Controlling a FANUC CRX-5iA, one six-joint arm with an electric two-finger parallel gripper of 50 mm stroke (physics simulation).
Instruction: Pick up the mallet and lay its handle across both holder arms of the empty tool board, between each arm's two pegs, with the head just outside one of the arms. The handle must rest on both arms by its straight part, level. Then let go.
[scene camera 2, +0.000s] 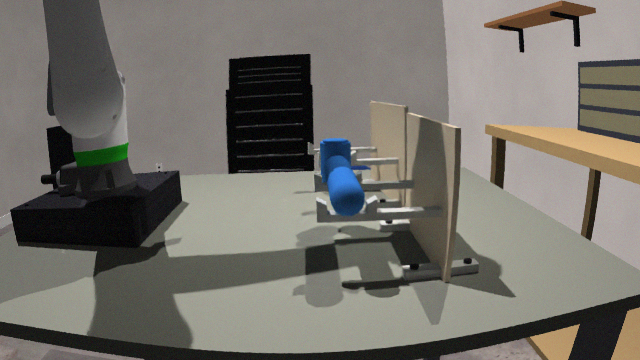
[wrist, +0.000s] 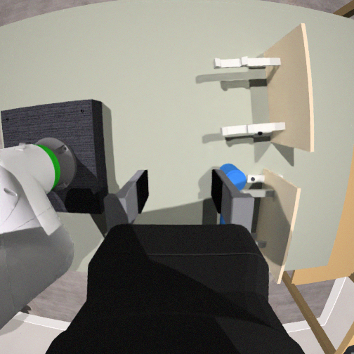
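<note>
The blue mallet (scene camera 2: 346, 192) (wrist: 233, 176) lies on the arms of the nearer tool board (scene camera 2: 432, 190) (wrist: 280, 220), its head (scene camera 2: 334, 150) at the far end and its thick handle end towards scene camera 2. In the wrist view my right finger hides much of it. The empty tool board (scene camera 2: 389, 135) (wrist: 295, 95) stands beyond, with two pegged holder arms (wrist: 265, 62) (wrist: 275, 127); the mallet partly covers them in scene camera 2. My gripper (wrist: 179, 182) is open and empty, above the table and left of the mallet in the wrist view. It does not show in scene camera 2.
The dark robot base block (scene camera 2: 100, 220) (wrist: 80, 115) stands left on the table (scene camera 2: 240, 310) (wrist: 160, 65). A wooden bench (scene camera 2: 575, 145) stands beyond the table's right side. A black cabinet (scene camera 2: 270, 117) is at the back wall. Arm shadows fall across the table.
</note>
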